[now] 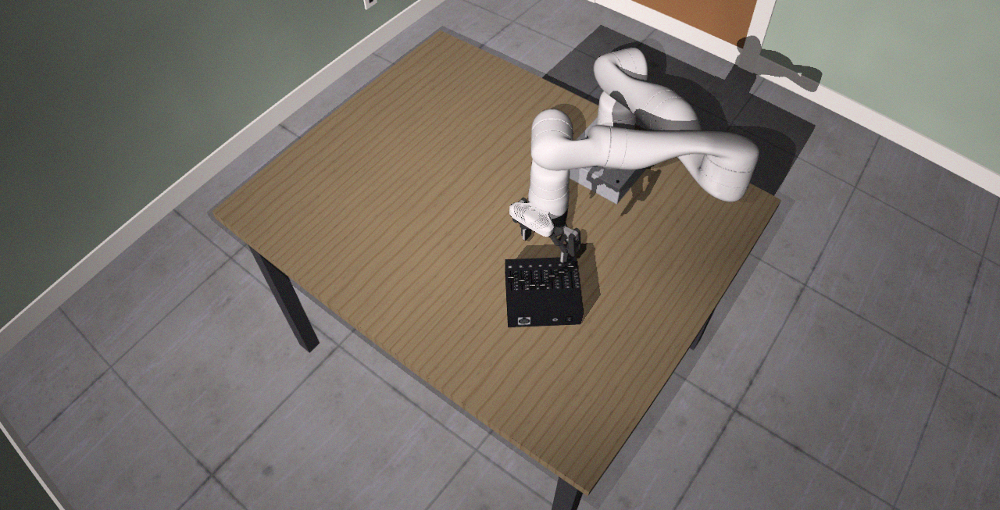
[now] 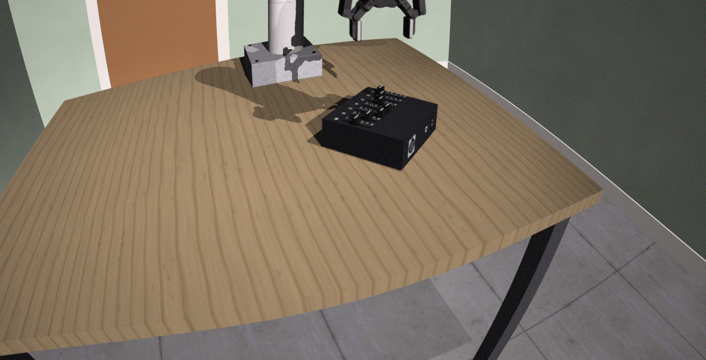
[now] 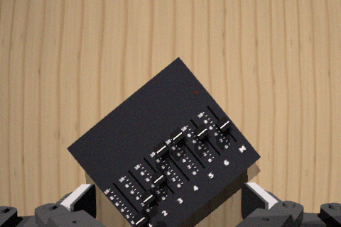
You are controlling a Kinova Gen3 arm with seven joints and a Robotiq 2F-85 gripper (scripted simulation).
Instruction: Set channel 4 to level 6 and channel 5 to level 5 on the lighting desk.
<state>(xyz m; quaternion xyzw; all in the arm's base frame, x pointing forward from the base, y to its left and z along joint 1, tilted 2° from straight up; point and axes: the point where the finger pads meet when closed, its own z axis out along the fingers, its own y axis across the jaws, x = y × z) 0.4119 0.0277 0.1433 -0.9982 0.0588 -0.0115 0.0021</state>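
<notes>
Right now my hand is 130 mm above the channel 4 fader cap, 10 mm to the right of it and 10 mm short of it. Also, from my hand: channel 5 fader cap: 130 mm below, 20 mm ahead, 10 mm to the right.
</notes>
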